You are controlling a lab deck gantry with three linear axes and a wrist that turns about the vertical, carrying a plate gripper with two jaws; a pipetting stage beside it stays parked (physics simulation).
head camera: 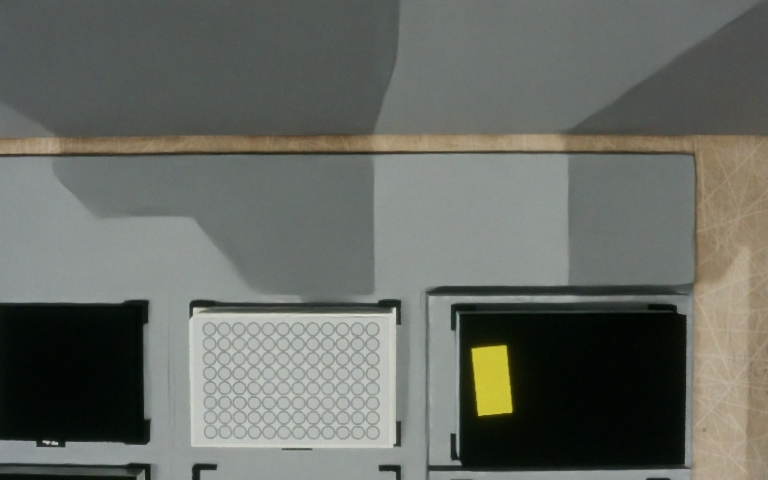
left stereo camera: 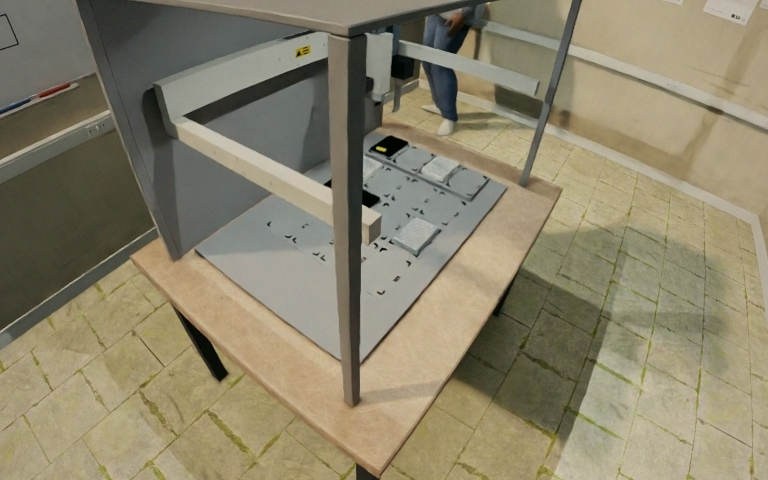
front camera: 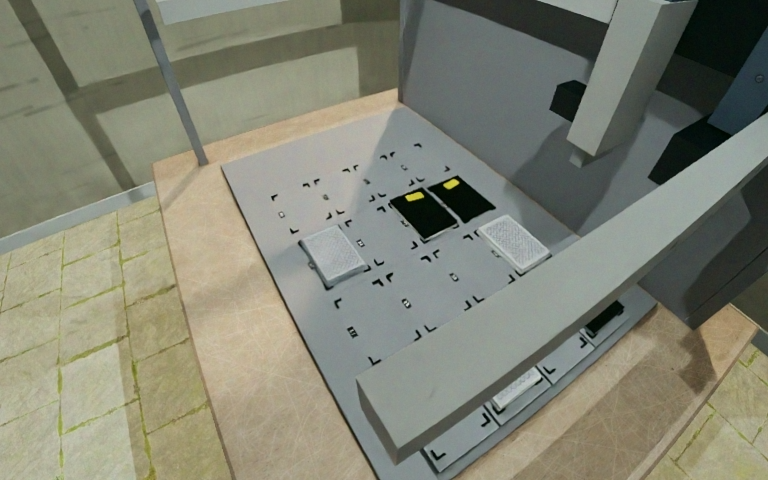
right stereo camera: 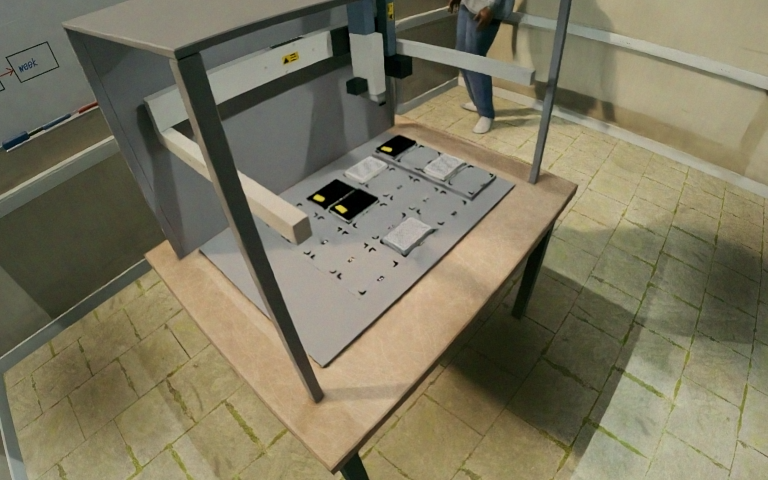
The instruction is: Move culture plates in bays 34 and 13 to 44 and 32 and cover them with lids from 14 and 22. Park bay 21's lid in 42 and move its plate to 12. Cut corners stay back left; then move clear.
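Frame: origin at the robot's base, x ahead, y left, z up, level; centimetres.
Seen in the pictures: gripper, fingertip midpoint: (left stereo camera: 386, 107) (right stereo camera: 390, 107); robot's base, origin of the base link: (left stereo camera: 381, 293) (front camera: 273, 197) (right stereo camera: 362, 293).
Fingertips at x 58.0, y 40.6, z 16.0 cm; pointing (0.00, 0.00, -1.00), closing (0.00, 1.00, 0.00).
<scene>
Pixels of each thing's top centre, then the offset from my fingertips to it. "spot": a spot on its surface instead.
- black lid with a yellow label, middle of its top: (head camera: 575, 391) (front camera: 582, 292) (right stereo camera: 396, 144) (left stereo camera: 389, 144) dz -12.9, dx -2.4, dy -4.2 cm
- black-lidded plate, middle of its top: (front camera: 423, 209) (left stereo camera: 356, 202) (right stereo camera: 353, 202) dz -14.4, dx -35.2, dy -14.9 cm
- black labelled lid, middle of its top: (head camera: 37, 375) (front camera: 461, 195) (right stereo camera: 330, 192) dz -15.2, dx -35.2, dy -4.2 cm
- white plate, middle of its top: (front camera: 332, 250) (right stereo camera: 407, 232) (left stereo camera: 416, 232) dz -14.6, dx -35.2, dy -36.3 cm
- bay 43, surface spot: (head camera: 292, 379) (front camera: 514, 239) spot: dz -14.6, dx -18.7, dy -4.1 cm
- bay 24, surface spot: (front camera: 515, 390) spot: dz -13.1, dx +3.2, dy -26.3 cm
A black lid with a yellow label (front camera: 603, 318) (head camera: 589, 390) (left stereo camera: 388, 145) (right stereo camera: 396, 144) covers back-right bay 44. A black-lidded plate (front camera: 427, 218) (right stereo camera: 355, 204) is in bay 32. A black labelled lid (front camera: 461, 198) (head camera: 67, 370) (right stereo camera: 333, 193) lies flat in bay 42. A white plate (front camera: 334, 254) (left stereo camera: 416, 234) (right stereo camera: 407, 234) sits in bay 12. Bay 21 shows bare markings. My gripper (left stereo camera: 395, 106) is raised at the back right, away from the plates; one jaw shows in the left stereo view, the other is hidden. It holds no plate and looks open.
White plates stand in bay 43 (front camera: 514, 244) (head camera: 292, 379) and bay 24 (front camera: 515, 390) (right stereo camera: 444, 167). The pale pipetting stage (front camera: 614, 96) (right stereo camera: 368, 62) is beside the gripper. A pale beam (front camera: 509, 305) (left stereo camera: 271, 169) spans above the deck. Posts (left stereo camera: 346, 226) (right stereo camera: 243, 220) stand at the table's edges.
</scene>
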